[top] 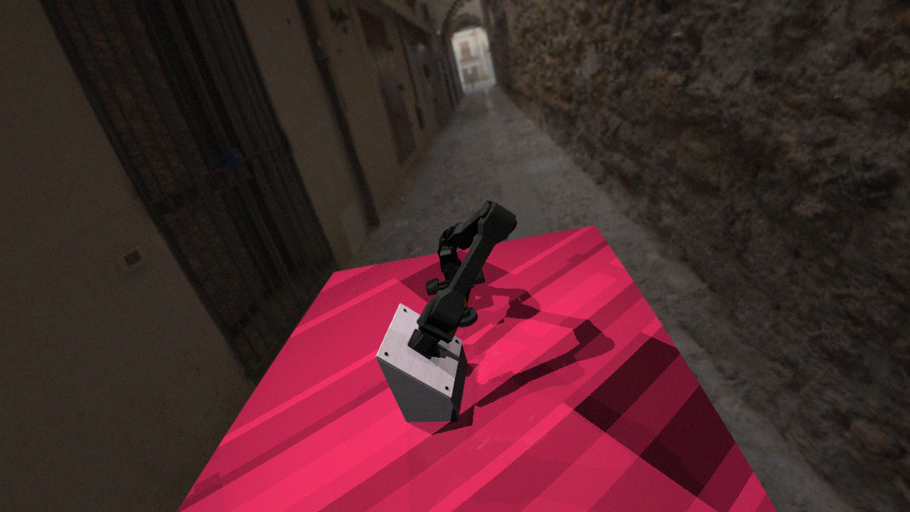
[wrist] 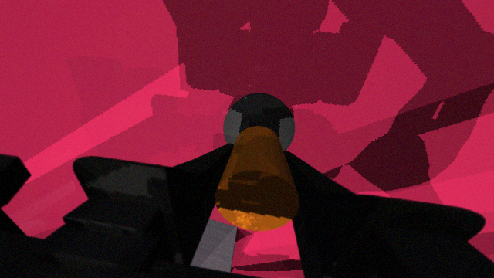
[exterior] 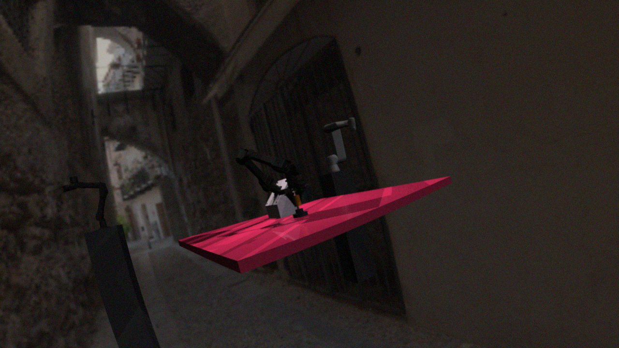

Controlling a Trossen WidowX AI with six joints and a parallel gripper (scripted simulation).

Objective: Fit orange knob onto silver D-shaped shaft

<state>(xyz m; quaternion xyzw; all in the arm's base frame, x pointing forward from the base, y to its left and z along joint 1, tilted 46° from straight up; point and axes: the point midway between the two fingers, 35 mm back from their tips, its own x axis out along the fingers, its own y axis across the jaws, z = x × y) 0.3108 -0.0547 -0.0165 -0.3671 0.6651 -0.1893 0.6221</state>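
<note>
My gripper tip is now 30 mm below the orange knob. From my gripper tip the other things lie so: dark round pedestal (40 mm below).
</note>
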